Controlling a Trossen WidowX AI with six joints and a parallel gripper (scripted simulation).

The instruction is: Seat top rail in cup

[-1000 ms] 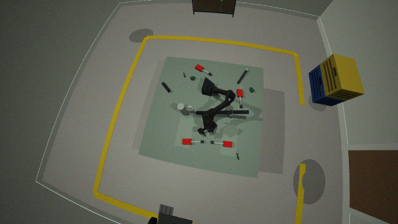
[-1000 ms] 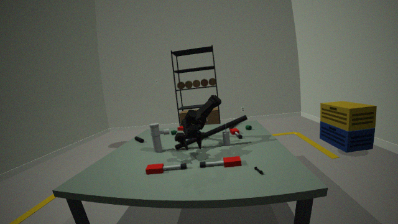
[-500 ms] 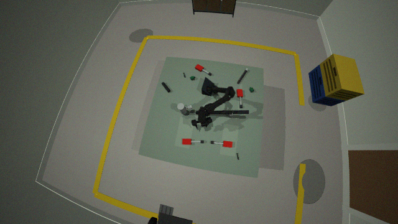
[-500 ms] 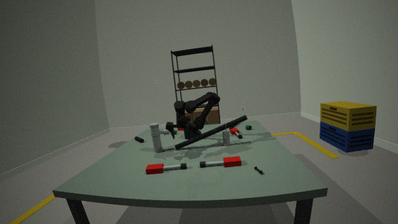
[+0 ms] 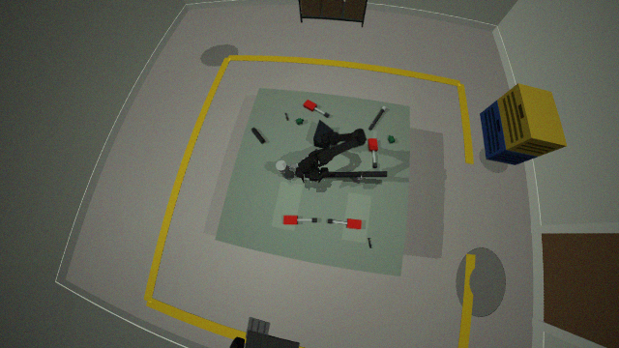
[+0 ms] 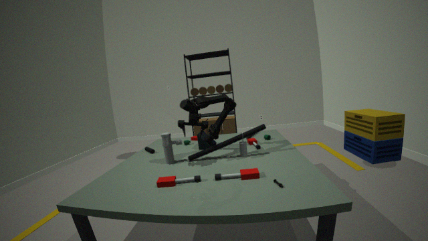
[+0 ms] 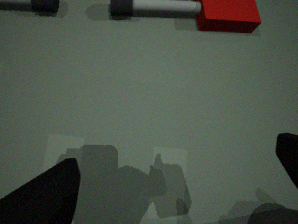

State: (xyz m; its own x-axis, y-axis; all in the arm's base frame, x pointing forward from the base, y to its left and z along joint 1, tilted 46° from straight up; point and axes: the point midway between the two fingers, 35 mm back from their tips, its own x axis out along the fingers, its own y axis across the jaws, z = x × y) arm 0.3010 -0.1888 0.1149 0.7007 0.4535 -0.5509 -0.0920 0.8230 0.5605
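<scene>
My gripper tip is now 110 mm past the rail-end cup, 130 mm to the left of it and 50 mm above it. Also, from my gripper tip: loop cap (90 mm behind, 310 mm to the left, 80 mm below); black cylinder (380 mm behind, 460 mm to the right, 170 mm below).
</scene>
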